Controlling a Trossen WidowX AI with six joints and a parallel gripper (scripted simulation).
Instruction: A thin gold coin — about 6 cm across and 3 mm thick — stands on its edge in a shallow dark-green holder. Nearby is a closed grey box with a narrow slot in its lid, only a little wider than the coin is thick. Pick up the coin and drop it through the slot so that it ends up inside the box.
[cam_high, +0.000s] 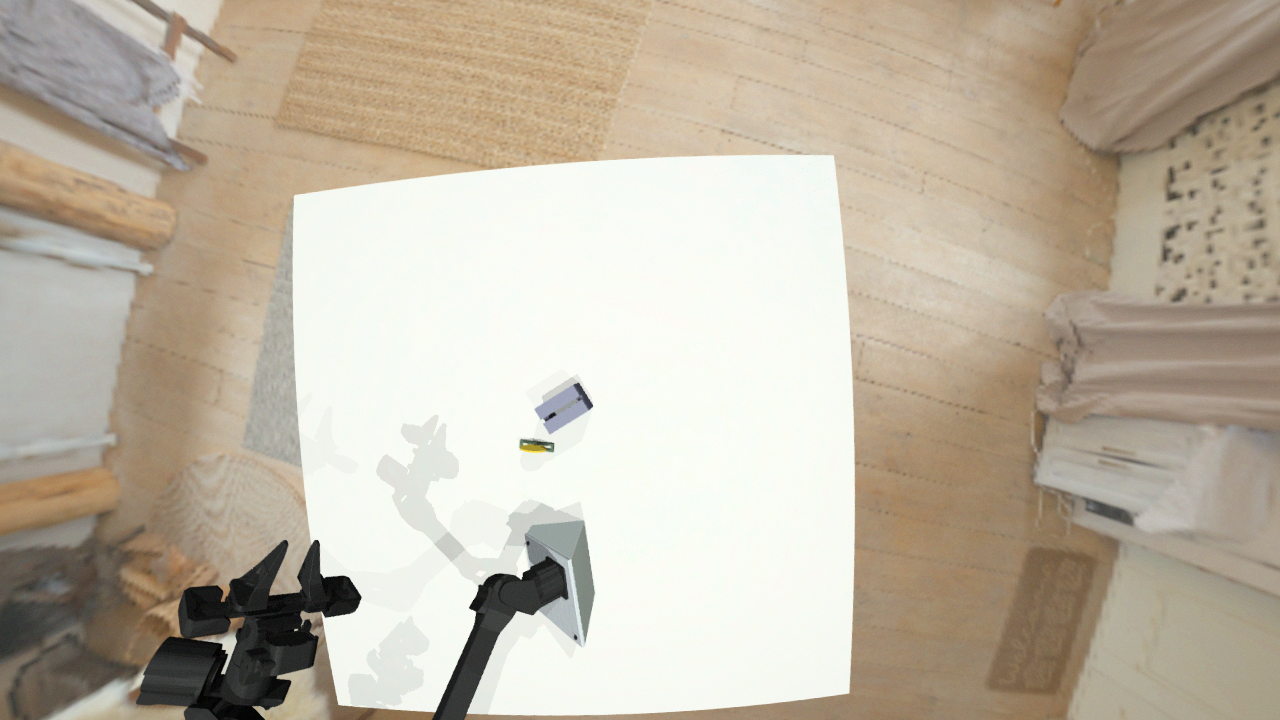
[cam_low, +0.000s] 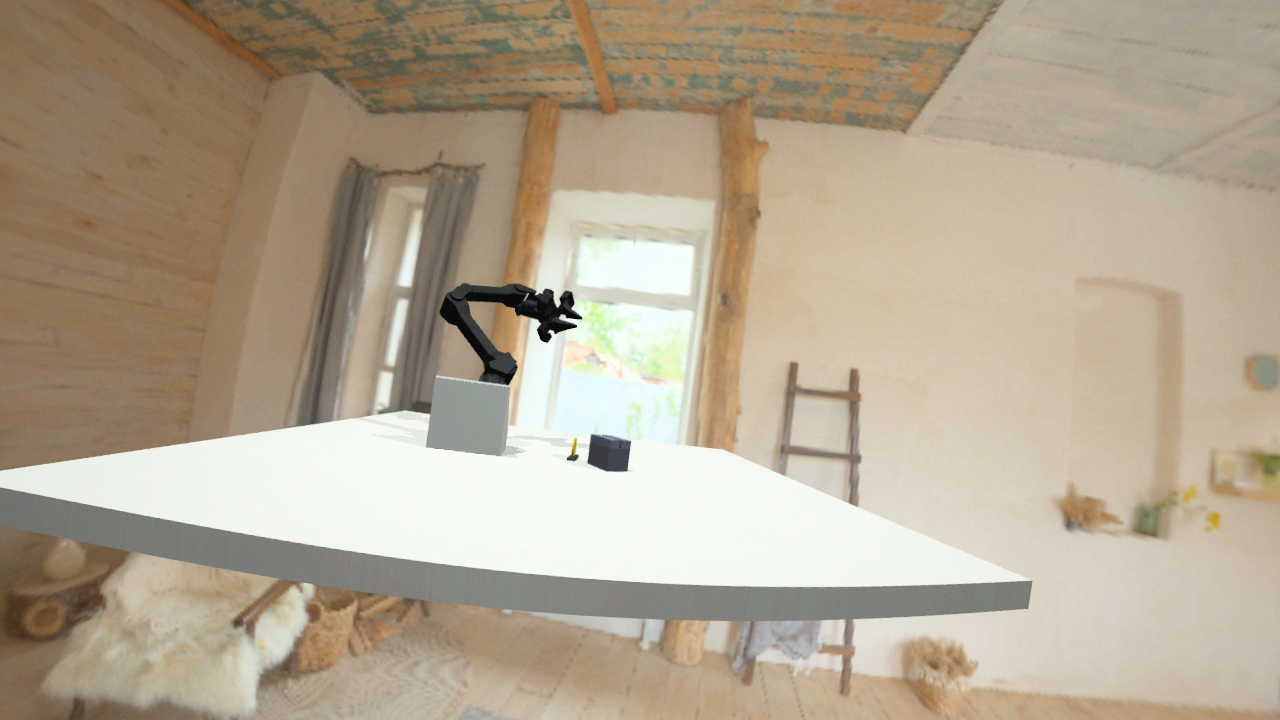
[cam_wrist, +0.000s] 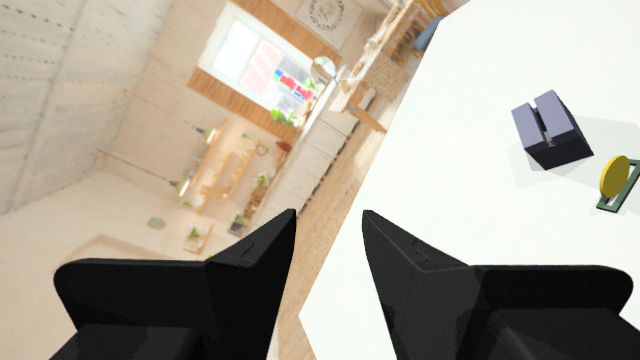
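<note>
The thin gold coin is 360 mm below my gripper tip, 210 mm to the right of it and 30 mm ahead of it.
</note>
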